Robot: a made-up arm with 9 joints. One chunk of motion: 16 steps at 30 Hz.
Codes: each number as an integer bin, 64 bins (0 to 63) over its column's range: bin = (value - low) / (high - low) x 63, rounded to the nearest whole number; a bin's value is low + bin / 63 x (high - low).
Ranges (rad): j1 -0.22..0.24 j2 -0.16..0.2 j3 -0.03..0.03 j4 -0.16..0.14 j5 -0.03..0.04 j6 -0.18..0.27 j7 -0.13..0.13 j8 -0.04..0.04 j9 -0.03..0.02
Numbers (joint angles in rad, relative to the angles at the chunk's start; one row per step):
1: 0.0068 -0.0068 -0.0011 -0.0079 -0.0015 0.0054 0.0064 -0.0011 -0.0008
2: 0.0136 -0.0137 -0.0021 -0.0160 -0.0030 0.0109 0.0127 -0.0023 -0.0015
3: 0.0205 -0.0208 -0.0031 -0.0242 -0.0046 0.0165 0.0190 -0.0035 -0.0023
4: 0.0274 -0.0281 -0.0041 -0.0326 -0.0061 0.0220 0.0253 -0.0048 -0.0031
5: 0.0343 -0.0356 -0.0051 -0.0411 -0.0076 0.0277 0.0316 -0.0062 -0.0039
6: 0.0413 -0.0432 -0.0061 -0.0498 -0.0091 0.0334 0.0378 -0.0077 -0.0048
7: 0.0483 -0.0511 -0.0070 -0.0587 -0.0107 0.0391 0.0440 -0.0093 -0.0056
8: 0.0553 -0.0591 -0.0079 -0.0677 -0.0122 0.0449 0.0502 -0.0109 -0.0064
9: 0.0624 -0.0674 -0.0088 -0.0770 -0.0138 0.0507 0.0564 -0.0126 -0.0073
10: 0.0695 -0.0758 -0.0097 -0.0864 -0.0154 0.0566 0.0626 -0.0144 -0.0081
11: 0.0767 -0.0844 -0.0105 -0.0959 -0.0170 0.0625 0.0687 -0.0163 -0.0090
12: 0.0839 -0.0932 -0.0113 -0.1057 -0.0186 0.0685 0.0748 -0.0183 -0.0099
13: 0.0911 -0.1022 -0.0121 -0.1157 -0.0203 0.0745 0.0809 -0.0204 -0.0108
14: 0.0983 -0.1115 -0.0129 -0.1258 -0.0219 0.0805 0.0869 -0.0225 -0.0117
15: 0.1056 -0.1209 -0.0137 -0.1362 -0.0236 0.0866 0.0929 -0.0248 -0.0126
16: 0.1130 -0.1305 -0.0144 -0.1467 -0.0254 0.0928 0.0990 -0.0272 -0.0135
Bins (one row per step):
1: 31 27 30 32 26 26 33 31 37
2: 32 26 29 30 24 27 35 30 36
3: 33 24 28 29 23 28 36 29 35
4: 34 23 27 27 22 28 38 28 34
5: 35 22 26 25 20 29 39 27 33
6: 36 20 25 23 19 30 41 25 32
7: 37 19 24 21 17 31 42 24 31
8: 38 18 23 19 16 31 44 23 30
9: 39 16 22 17 15 32 45 22 29
10: 40 15 21 15 13 33 47 20 28
11: 41 13 20 13 12 34 48 19 26
12: 42 12 20 11 10 35 50 17 25
13: 43 10 19 9 9 36 51 15 24
14: 44 8 18 7 7 36 53 14 23
15: 45 7 17 5 6 37 54 12 22
16: 46 5 16 3 4 38 55 10 21

